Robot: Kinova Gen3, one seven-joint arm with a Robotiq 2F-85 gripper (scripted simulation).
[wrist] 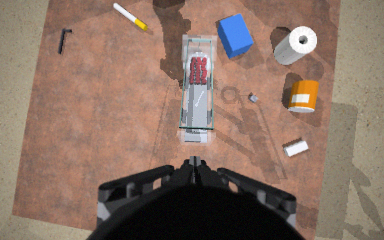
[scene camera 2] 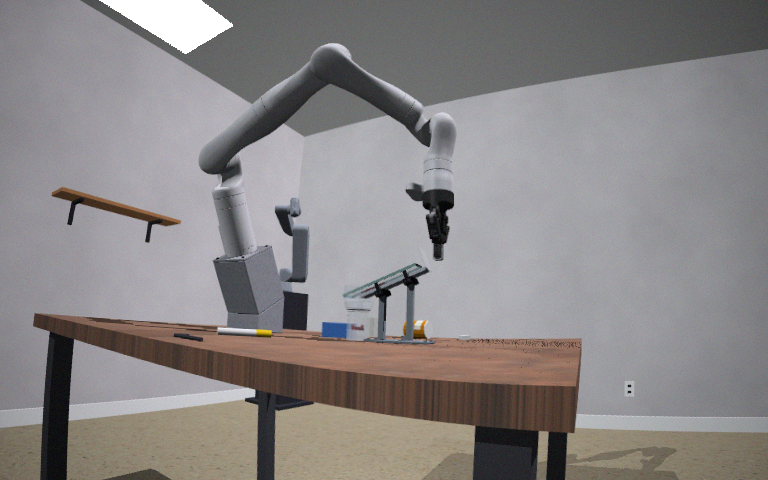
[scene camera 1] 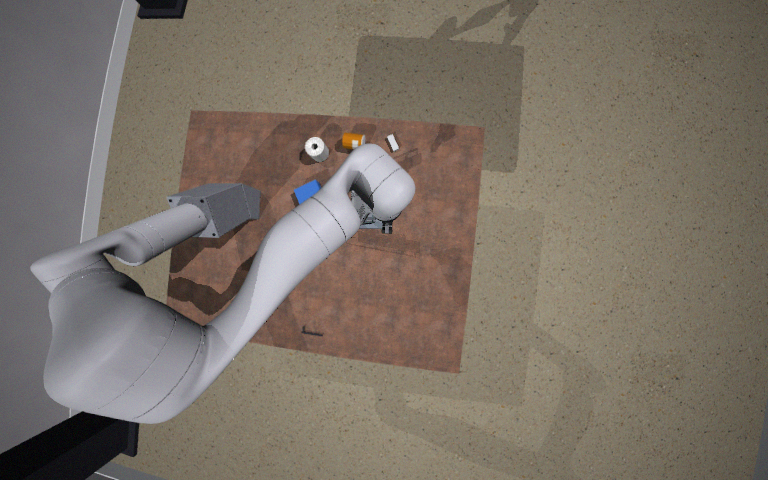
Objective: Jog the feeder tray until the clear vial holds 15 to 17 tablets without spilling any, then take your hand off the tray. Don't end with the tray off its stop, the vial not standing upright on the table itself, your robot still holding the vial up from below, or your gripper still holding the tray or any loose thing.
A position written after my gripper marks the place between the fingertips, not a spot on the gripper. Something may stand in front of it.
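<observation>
I can see my gripper [scene camera 2: 438,260], and the wrist view shows the gripper [wrist: 194,163] too.
</observation>
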